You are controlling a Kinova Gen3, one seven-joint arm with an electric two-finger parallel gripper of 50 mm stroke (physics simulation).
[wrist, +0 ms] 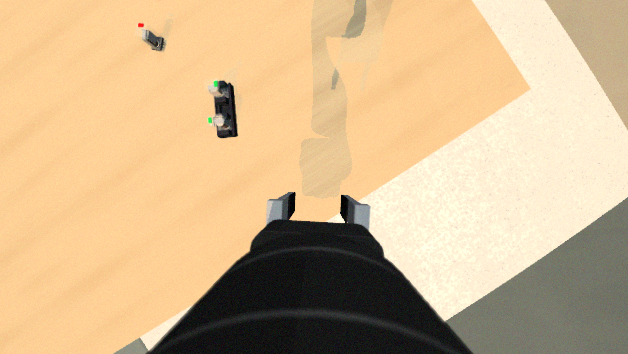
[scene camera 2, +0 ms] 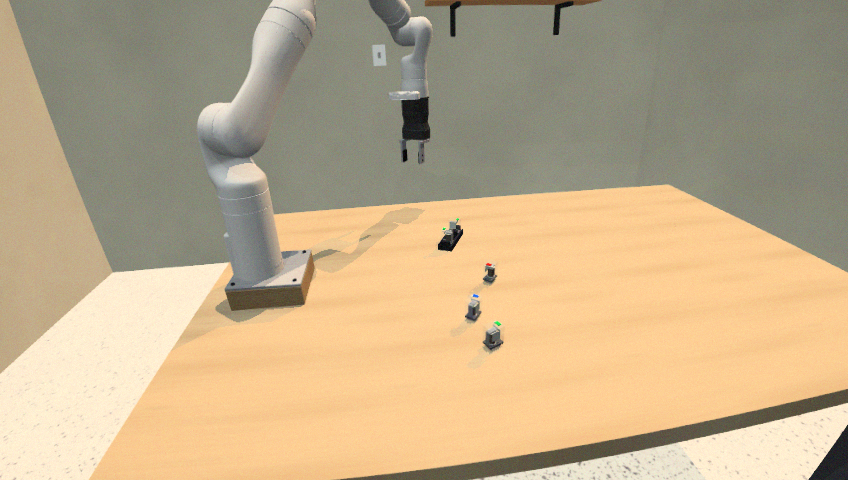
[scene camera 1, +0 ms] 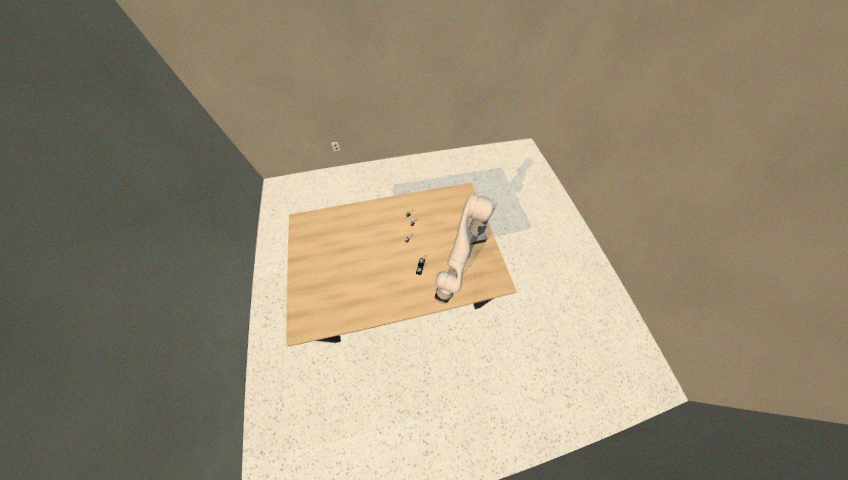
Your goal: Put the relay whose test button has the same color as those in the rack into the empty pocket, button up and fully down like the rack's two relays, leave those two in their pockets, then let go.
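Frame: origin at the arm's base, x right, y up, z back, level; metres.
Seen in the pictures: gripper, fingertip midpoint: (wrist: 317, 203) (scene camera 2: 413, 162); arm's base, origin of the base link: (scene camera 2: 261, 269) (scene camera 1: 476, 229).
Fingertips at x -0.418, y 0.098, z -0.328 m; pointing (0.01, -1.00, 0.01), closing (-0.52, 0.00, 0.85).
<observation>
Pixels of each thing's middle, then the offset from my fingertips to it. Level surfaces: height alone.
- black rack, body centre: (wrist: 224, 110) (scene camera 2: 451, 237) dz -0.085, dx +0.231, dy -0.138 m
- loose relay with a green button, body centre: (scene camera 2: 493, 335) (scene camera 1: 408, 214) dz -0.111, dx +0.628, dy -0.127 m
- relay with a blue button, body centre: (scene camera 2: 473, 308) (scene camera 1: 412, 223) dz -0.091, dx +0.550, dy -0.127 m
- relay with a red button, body centre: (scene camera 2: 490, 271) (wrist: 151, 38) (scene camera 1: 407, 239) dz -0.145, dx +0.429, dy -0.127 m
- wooden table, its level: dy -0.149 m
The black rack (scene camera 1: 420, 270) (scene camera 2: 444, 246) (wrist: 233, 112) holds two relays with green buttons, one near each end; a dark gap lies between them in the wrist view. A loose relay with a green button (scene camera 1: 408, 214) (scene camera 2: 493, 336) stands upright on the table. A relay with a blue button (scene camera 1: 412, 223) (scene camera 2: 473, 308) and a relay with a red button (scene camera 1: 407, 239) (scene camera 2: 490, 272) (wrist: 152, 39) also stand upright, between it and the rack. My gripper (scene camera 2: 412, 157) (wrist: 317, 203) is open and empty, pointing down high above the table, off to one side of the rack.
The arm's base (scene camera 2: 267, 295) is mounted on the wooden table (scene camera 1: 339, 267) (scene camera 2: 624, 344) (wrist: 125, 210). A wall shelf (scene camera 2: 505, 2) with black brackets is at the top of the second scene view. The arm's shadow falls on the table between its base and the rack.
</observation>
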